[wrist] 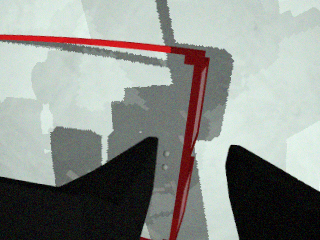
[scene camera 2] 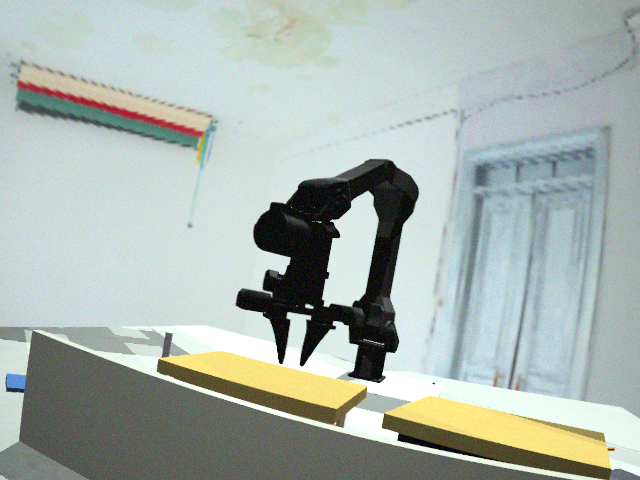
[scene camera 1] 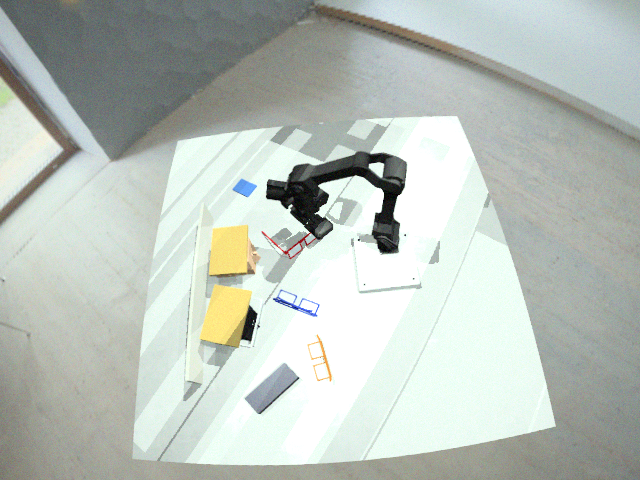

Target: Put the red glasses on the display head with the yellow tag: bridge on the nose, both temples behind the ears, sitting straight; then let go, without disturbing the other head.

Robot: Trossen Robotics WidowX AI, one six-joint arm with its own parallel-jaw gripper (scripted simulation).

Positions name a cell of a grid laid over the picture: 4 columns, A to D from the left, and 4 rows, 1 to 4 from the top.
Scene:
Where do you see a panel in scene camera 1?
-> B3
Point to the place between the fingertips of the gripper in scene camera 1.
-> B2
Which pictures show the gripper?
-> The wrist view, scene camera 2 and scene camera 1: all of them.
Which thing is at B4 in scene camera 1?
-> A dark slab.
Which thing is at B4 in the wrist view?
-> The gripper.

